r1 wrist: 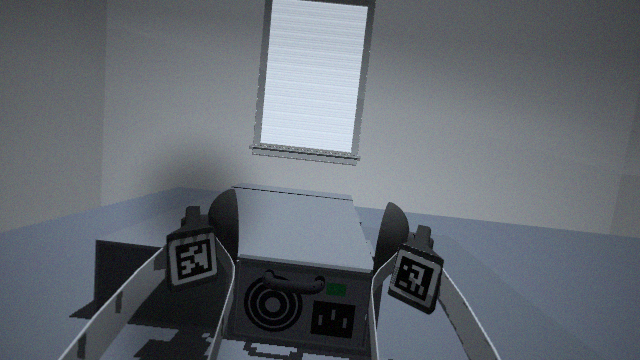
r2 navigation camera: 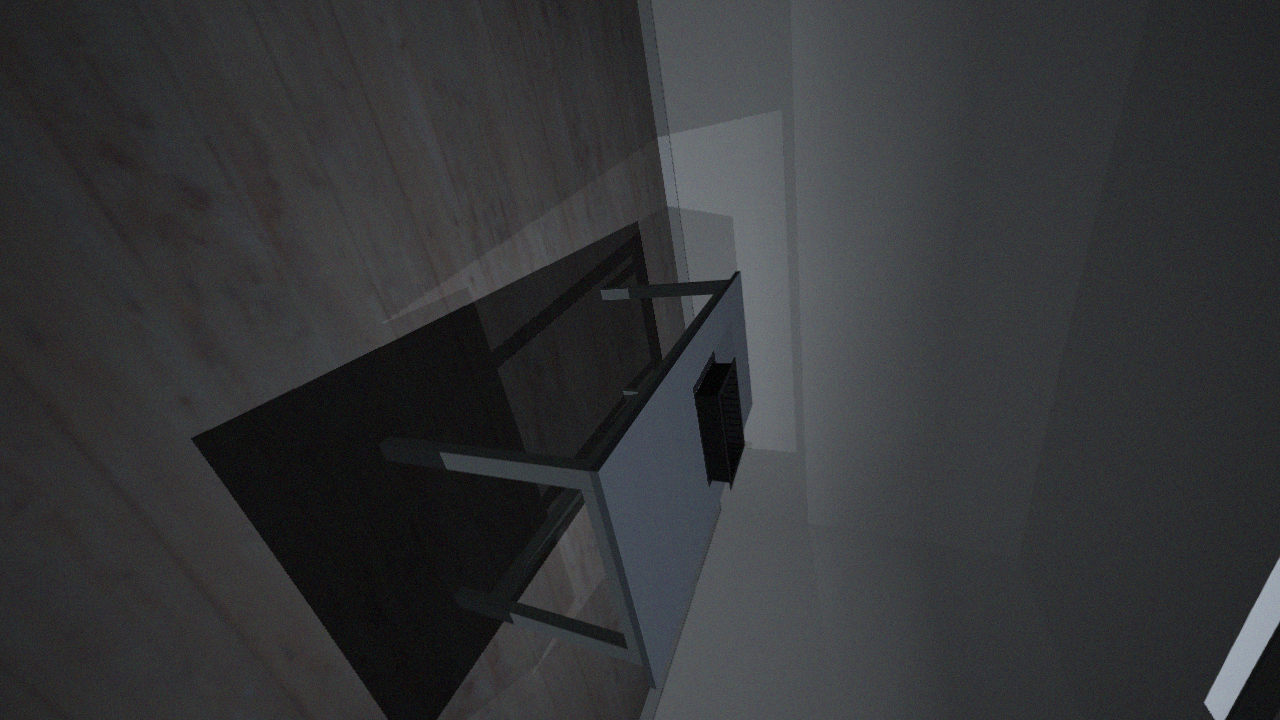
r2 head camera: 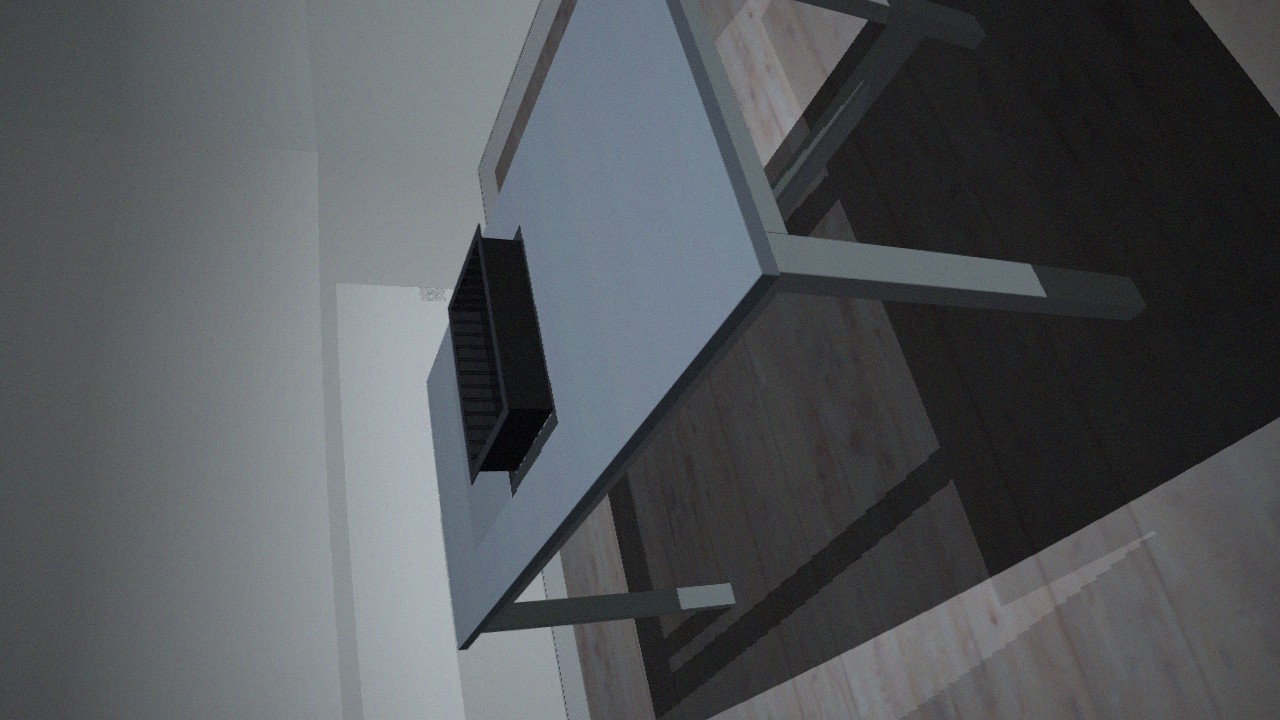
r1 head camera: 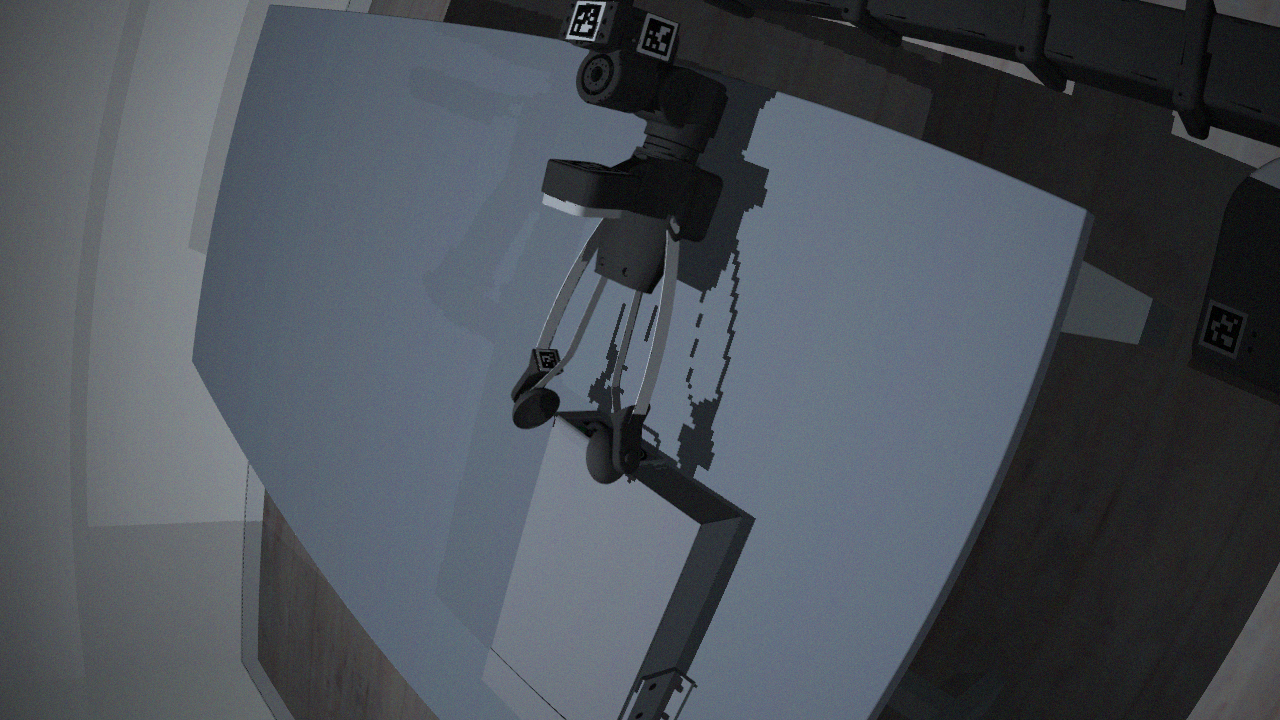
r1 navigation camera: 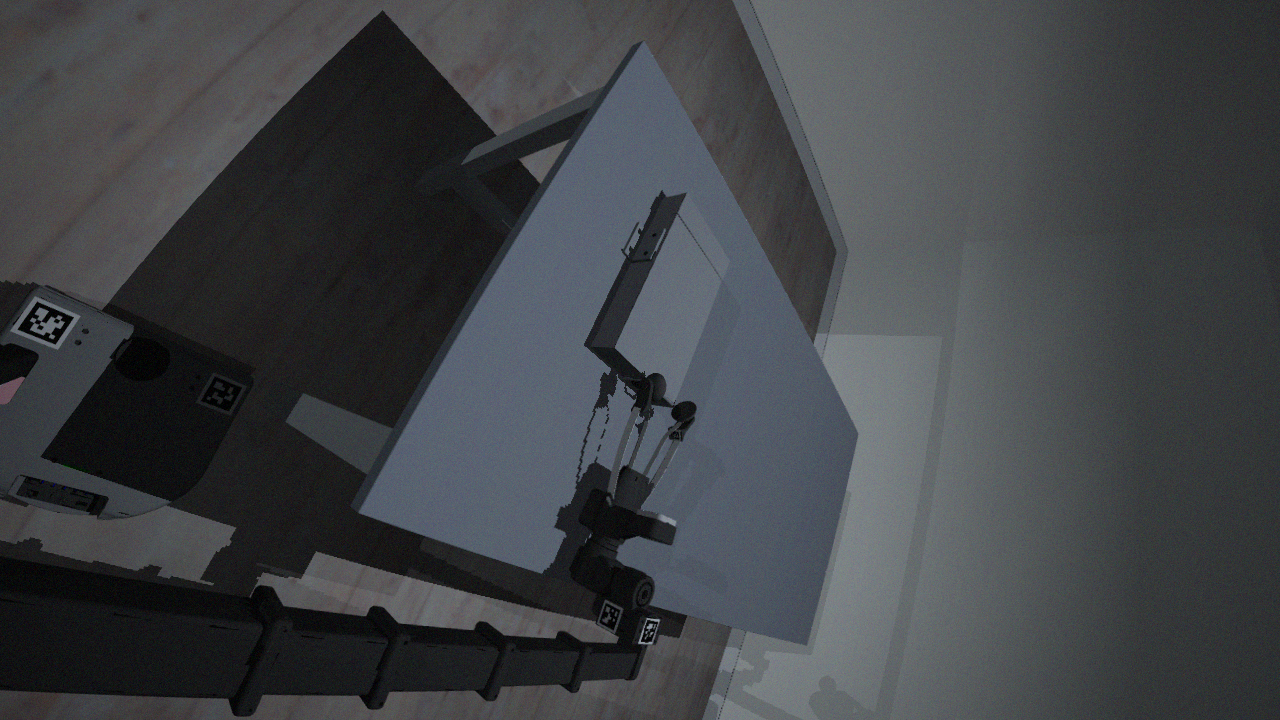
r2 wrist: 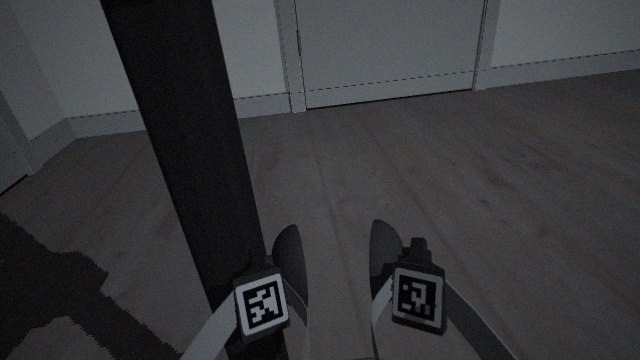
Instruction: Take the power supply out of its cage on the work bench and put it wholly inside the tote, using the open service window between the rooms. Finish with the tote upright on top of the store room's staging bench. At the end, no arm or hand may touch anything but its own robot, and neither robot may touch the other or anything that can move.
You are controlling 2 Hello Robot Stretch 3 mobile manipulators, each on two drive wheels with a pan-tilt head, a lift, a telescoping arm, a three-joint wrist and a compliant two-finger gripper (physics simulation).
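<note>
The cage [r1 head camera: 599,546] [r1 navigation camera: 675,295] [r1 wrist: 300,230] is a box with a pale top on the work bench [r1 head camera: 850,358] [r1 navigation camera: 501,358] [r1 wrist: 510,290]. In the r1 wrist view the power supply [r1 wrist: 332,280] shows its dark front at the cage's near end, with a fan, a socket and a curved handle [r1 wrist: 295,286]. The r1 gripper [r1 head camera: 571,431] [r1 navigation camera: 667,400] [r1 wrist: 308,229] is open at that end, fingertips apart and nothing held. The black tote [r2 head camera: 523,331] [r2 navigation camera: 714,429] stands upright on the staging bench [r2 head camera: 626,179] [r2 navigation camera: 644,528]. The r2 gripper [r2 wrist: 336,257] is open and empty, away from the bench.
A bright window [r1 wrist: 312,75] with a sill shows in the wall beyond the cage. The r1 arm [r1 navigation camera: 322,649] reaches in past the bench's near end. A dark post [r2 wrist: 190,150] stands left of the r2 fingers; a closed door [r2 wrist: 390,45] is beyond.
</note>
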